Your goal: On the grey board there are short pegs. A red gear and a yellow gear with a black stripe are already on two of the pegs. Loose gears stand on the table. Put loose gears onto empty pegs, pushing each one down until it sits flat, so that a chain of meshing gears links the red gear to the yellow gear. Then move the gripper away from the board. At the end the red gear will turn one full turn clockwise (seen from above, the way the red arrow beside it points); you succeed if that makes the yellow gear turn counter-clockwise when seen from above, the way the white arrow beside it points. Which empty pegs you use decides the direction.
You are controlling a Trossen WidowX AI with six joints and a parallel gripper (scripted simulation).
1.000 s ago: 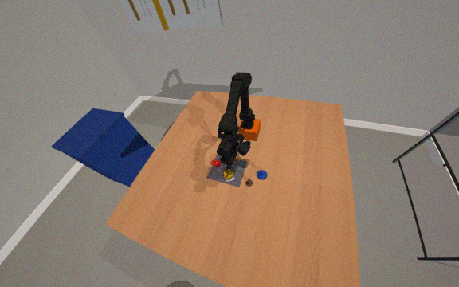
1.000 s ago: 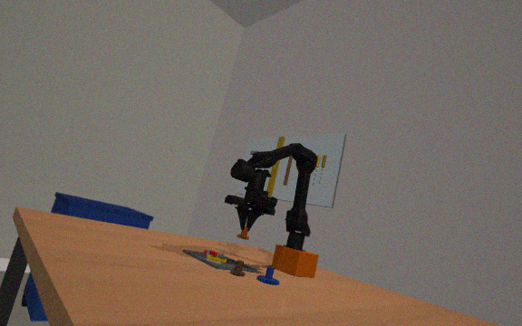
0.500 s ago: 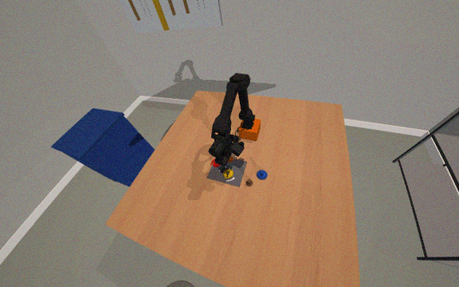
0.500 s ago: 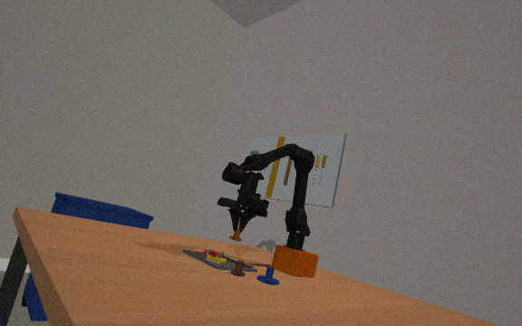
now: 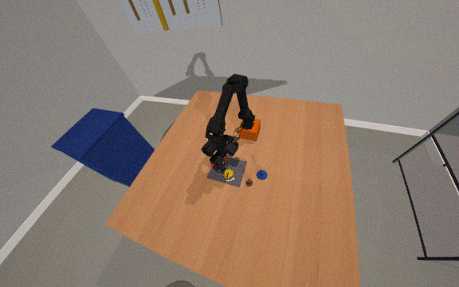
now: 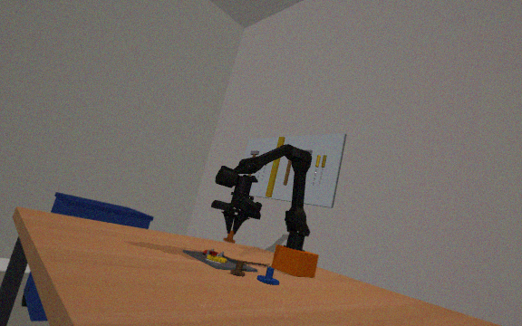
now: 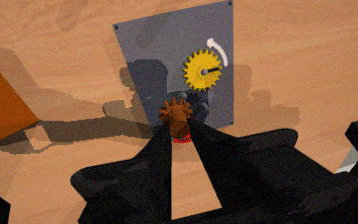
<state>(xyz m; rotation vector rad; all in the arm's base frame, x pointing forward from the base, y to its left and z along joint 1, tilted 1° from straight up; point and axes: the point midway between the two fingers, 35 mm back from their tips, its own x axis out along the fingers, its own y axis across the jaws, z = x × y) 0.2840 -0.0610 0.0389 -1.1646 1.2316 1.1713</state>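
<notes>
Right now the red gear is 10 mm ahead of my gripper tip, 60 mm to the right of it and 80 mm below it. Also, from my gripper tip: small orange gear: 10 mm below; then yellow gear: 60 mm ahead, 30 mm to the left, 80 mm below; then small dark brown gear: 80 mm ahead, 170 mm to the left, 80 mm below.
</notes>
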